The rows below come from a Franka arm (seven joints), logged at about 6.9 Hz.
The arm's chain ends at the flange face. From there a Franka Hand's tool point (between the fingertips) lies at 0.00 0.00 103.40 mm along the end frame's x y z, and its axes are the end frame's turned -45 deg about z.
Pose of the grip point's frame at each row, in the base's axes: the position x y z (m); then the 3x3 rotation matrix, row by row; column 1 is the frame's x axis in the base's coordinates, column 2 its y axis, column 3 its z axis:
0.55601 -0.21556 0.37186; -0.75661 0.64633 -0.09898; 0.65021 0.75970 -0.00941; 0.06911 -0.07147 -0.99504
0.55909 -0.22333 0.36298; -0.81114 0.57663 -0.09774; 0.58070 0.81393 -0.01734; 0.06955 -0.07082 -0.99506
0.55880 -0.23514 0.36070; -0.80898 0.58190 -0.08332; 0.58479 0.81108 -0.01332; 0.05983 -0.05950 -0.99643
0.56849 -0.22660 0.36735; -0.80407 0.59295 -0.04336; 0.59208 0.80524 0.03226; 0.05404 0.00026 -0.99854
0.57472 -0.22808 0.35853; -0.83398 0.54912 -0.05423; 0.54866 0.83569 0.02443; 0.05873 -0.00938 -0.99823
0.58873 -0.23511 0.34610; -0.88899 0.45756 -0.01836; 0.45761 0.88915 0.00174; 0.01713 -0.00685 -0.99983
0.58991 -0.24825 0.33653; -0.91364 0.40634 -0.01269; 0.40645 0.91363 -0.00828; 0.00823 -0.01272 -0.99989
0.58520 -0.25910 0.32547; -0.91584 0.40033 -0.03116; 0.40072 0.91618 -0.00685; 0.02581 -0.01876 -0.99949
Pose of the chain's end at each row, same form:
0.56624 -0.21459 0.47475; -0.07798 0.99203 -0.09898; 0.99696 0.07742 -0.00941; -0.00167 -0.09941 -0.99504
0.56920 -0.22154 0.46587; -0.16582 0.98130 -0.09774; 0.98615 0.16492 -0.01734; -0.00090 -0.09926 -0.99506
0.56742 -0.23376 0.46373; -0.16057 0.98350 -0.08332; 0.98703 0.16001 -0.01332; 0.00023 -0.08438 -0.99643
0.57297 -0.22994 0.47060; -0.14928 0.98784 -0.04336; 0.98805 0.15073 0.03226; 0.03840 -0.03803 -0.99854
0.58033 -0.23061 0.46175; -0.20143 0.97800 -0.05423; 0.97888 0.20296 0.02443; 0.03490 -0.04816 -0.99823
0.59063 -0.23529 0.44948; -0.30507 0.95215 -0.01836; 0.95230 0.30514 0.00174; 0.00727 -0.01696 -0.99983
0.59122 -0.24739 0.43992; -0.35872 0.93337 -0.01269; 0.93344 0.35863 -0.00828; -0.00317 -0.01481 -0.99989
0.58842 -0.25839 0.42882; -0.36452 0.93067 -0.03116; 0.93119 0.36449 -0.00685; 0.00499 -0.03152 -0.99949

